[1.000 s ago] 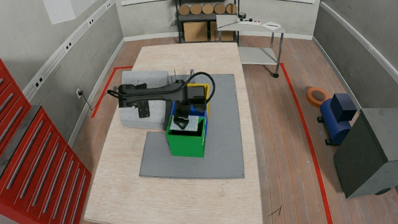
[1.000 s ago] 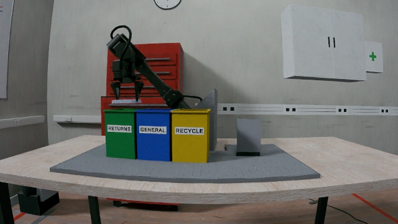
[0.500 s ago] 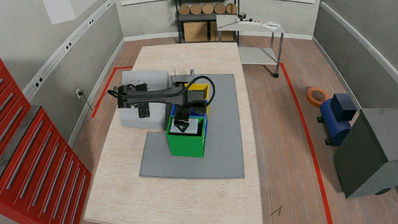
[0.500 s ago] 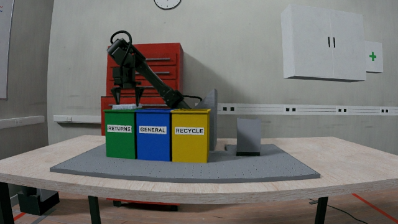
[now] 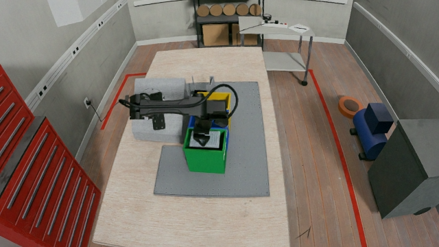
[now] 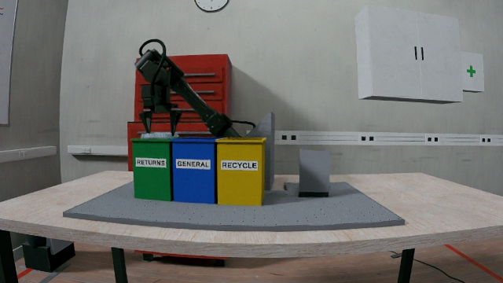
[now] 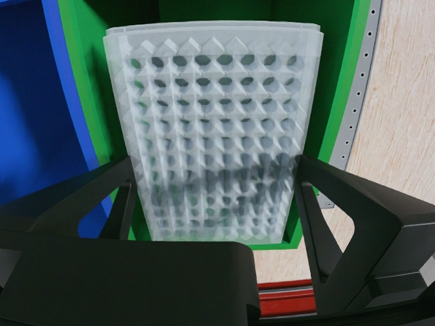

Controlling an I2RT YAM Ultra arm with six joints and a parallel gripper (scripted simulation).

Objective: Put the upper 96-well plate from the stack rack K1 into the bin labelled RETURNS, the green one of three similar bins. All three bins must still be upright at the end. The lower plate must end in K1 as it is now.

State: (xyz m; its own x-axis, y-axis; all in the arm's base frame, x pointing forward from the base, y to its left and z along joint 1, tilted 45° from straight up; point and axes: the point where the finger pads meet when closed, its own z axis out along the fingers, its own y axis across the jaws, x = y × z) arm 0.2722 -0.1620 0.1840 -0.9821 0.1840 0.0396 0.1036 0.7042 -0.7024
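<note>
My hand is 10 mm above the clear 96-well plate. The rest, counted from my hand: yellow recycle bin (30 mm ahead, 260 mm to the left, 110 mm below); then blue general bin (20 mm ahead, 130 mm to the left, 110 mm below); then green returns bin (110 mm below).
</note>
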